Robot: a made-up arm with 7 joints. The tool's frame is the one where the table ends. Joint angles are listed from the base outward.
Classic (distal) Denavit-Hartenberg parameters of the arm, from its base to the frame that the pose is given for. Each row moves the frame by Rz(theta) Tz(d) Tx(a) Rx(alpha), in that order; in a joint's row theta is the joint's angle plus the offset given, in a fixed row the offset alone. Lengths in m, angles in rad.
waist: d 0.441, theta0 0, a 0, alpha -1.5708
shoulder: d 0, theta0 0, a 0, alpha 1.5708
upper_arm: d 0.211, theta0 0, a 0.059, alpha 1.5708
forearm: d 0, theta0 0, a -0.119, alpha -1.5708
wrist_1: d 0.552, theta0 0, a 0, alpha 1.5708
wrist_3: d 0, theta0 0, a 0.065, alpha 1.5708
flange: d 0, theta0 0, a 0, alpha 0
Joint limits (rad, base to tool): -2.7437..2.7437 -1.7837..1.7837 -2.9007..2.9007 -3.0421..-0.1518 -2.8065..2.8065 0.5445..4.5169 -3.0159..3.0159
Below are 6 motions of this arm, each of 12 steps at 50 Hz.
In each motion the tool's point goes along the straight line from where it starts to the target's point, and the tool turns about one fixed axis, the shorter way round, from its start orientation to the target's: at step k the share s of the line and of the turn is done. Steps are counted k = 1, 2, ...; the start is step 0. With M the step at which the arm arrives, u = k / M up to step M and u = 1 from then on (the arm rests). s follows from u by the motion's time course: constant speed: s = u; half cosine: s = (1 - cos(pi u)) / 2; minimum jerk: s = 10 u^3 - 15 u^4 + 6 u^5.
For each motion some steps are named. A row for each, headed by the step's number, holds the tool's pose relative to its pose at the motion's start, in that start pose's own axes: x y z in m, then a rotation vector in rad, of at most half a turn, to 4 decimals.
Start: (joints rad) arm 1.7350 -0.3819 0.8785 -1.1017 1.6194 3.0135 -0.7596
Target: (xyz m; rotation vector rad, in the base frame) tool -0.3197 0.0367 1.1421 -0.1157 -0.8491 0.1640
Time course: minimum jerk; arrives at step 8
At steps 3, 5, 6, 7, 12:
3: 0.0120 -0.0140 -0.0057 0.0310 0.0128 -0.0248
5: 0.0315 -0.0368 -0.0151 0.0816 0.0338 -0.0654
6: 0.0390 -0.0456 -0.0187 0.1010 0.0418 -0.0808
7: 0.0428 -0.0500 -0.0205 0.1108 0.0458 -0.0887
12: 0.0435 -0.0508 -0.0209 0.1126 0.0466 -0.0902

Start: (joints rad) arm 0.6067 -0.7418 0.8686 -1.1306 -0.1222 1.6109 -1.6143
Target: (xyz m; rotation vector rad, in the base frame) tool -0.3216 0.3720 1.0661 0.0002 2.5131 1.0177
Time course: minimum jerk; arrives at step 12
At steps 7, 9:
7: 0.0225 0.0070 0.0655 0.1137 0.1759 0.0717
9: 0.0308 0.0096 0.0899 0.1560 0.2414 0.0984

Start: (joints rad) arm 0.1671 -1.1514 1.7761 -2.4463 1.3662 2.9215 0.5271
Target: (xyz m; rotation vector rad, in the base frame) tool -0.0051 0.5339 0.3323 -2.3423 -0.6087 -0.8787
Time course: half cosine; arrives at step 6
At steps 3, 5, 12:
3: -0.0122 -0.0046 -0.0033 0.0129 -0.0139 -0.0093
5: -0.0228 -0.0086 -0.0061 0.0240 -0.0260 -0.0174
12: -0.0244 -0.0092 -0.0066 0.0258 -0.0279 -0.0186

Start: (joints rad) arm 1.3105 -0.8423 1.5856 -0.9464 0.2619 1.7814 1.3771
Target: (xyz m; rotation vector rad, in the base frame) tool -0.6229 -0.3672 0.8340 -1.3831 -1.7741 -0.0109
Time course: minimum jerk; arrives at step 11
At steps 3, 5, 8, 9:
3: -0.0044 0.0002 0.0067 -0.0011 0.0003 0.0152
5: -0.0142 0.0005 0.0214 -0.0034 0.0010 0.0490
8: -0.0298 0.0011 0.0450 -0.0071 0.0020 0.1029
9: -0.0327 0.0012 0.0493 -0.0078 0.0022 0.1128

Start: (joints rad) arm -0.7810 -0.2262 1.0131 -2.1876 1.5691 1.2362 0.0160
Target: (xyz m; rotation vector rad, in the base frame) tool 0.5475 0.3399 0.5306 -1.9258 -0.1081 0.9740
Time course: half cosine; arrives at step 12
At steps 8, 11, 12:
8: -0.0053 -0.0579 0.1362 -0.2341 -0.0600 0.0503
11: -0.0070 -0.0759 0.1784 -0.3068 -0.0786 0.0659
12: -0.0071 -0.0772 0.1815 -0.3121 -0.0800 0.0670

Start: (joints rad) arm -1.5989 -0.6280 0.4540 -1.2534 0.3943 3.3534 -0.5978
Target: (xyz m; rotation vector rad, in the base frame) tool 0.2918 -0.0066 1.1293 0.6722 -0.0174 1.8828
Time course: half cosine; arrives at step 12
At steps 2, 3, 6, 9, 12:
2: 0.0029 -0.0068 -0.0017 0.0107 0.0016 0.0187
3: 0.0063 -0.0149 -0.0037 0.0233 0.0035 0.0410
6: 0.0216 -0.0507 -0.0127 0.0795 0.0120 0.1399
9: 0.0369 -0.0866 -0.0217 0.1358 0.0205 0.2388
12: 0.0432 -0.1014 -0.0254 0.1591 0.0240 0.2798

